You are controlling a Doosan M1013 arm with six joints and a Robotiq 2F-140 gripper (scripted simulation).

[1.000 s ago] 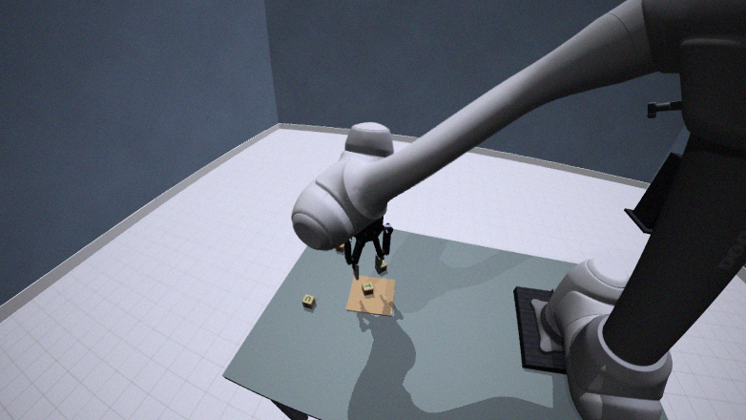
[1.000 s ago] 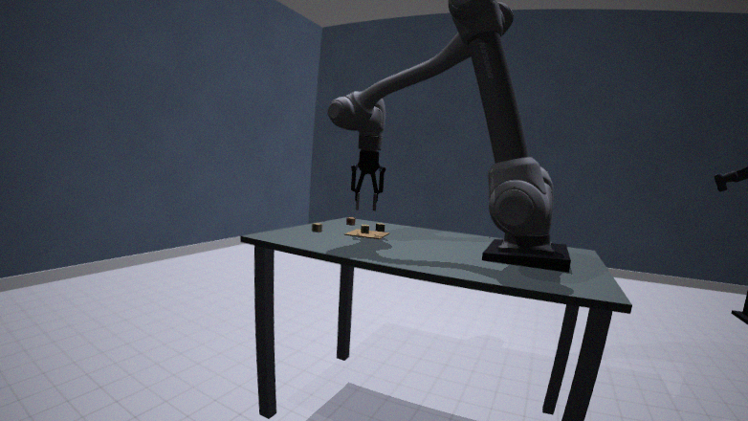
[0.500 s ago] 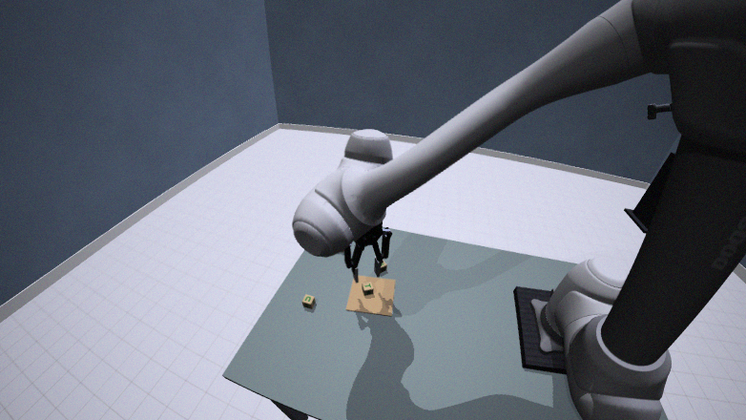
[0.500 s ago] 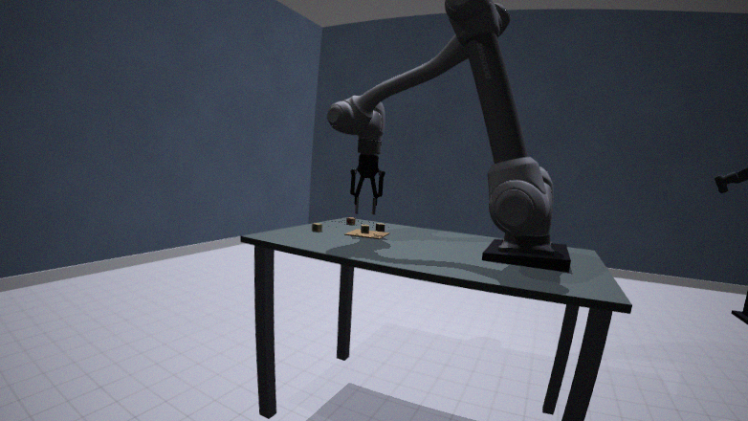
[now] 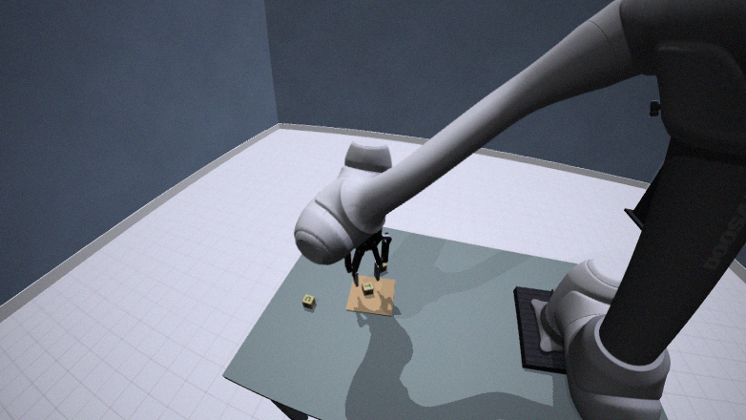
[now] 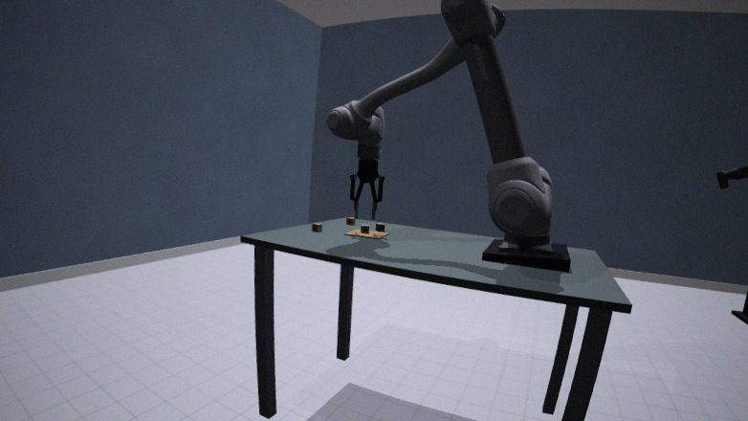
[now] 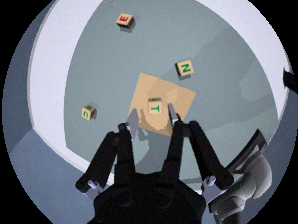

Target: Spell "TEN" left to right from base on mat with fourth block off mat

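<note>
The block is 70 mm below my hand. Also, from my hand: tan mat: 20 mm behind, 10 mm to the left, 90 mm below.
</note>
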